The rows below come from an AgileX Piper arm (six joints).
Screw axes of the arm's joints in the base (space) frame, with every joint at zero. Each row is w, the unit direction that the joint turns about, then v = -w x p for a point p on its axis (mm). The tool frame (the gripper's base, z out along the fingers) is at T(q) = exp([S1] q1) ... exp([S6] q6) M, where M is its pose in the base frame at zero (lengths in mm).
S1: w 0 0 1 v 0 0 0
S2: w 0 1 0 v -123 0 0
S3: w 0 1 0 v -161.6 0 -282.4
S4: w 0.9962 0 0.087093 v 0 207.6 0
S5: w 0 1 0 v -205.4 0 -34.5
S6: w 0.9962 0 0.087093 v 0 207.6 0
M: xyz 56.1 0 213.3 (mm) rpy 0 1.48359 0 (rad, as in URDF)
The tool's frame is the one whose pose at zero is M.
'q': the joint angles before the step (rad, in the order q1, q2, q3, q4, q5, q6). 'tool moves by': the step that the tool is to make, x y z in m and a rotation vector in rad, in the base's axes. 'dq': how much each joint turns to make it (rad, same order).
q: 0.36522 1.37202 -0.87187 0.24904 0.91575 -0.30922
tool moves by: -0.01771 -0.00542 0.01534 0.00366 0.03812 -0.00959
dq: -0.00003 -0.07401 -0.00001 -0.00075 0.10434 0.03546
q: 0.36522 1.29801 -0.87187 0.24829 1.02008 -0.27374
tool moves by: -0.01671 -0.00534 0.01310 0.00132 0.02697 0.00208
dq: -0.00001 -0.06767 0.00000 0.00000 0.09085 0.02011
